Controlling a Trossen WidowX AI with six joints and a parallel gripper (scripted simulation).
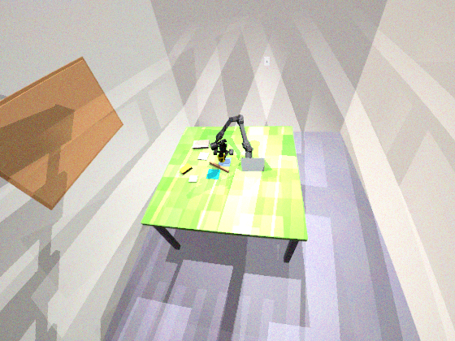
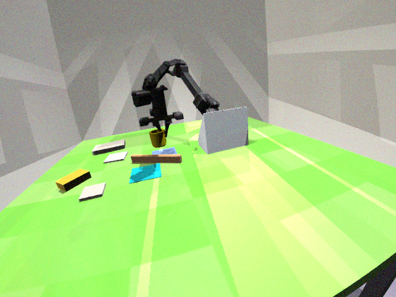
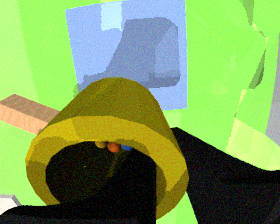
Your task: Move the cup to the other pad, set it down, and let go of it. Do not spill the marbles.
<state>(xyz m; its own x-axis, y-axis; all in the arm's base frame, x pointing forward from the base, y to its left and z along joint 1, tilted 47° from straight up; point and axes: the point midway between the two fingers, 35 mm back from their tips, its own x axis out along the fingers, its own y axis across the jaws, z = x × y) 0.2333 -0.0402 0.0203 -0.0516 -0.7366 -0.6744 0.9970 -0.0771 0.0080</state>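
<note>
Right now the cyan pad is 11 cm ahead of my gripper tip, 12 cm to the left of it and 10 cm below it. Also, from my gripper tip: yellow cup (2 cm ahead); pale blue pad (1 cm ahead, 4 cm to the right, 10 cm below); brown bar (6 cm ahead, 4 cm to the left, 8 cm below).
</note>
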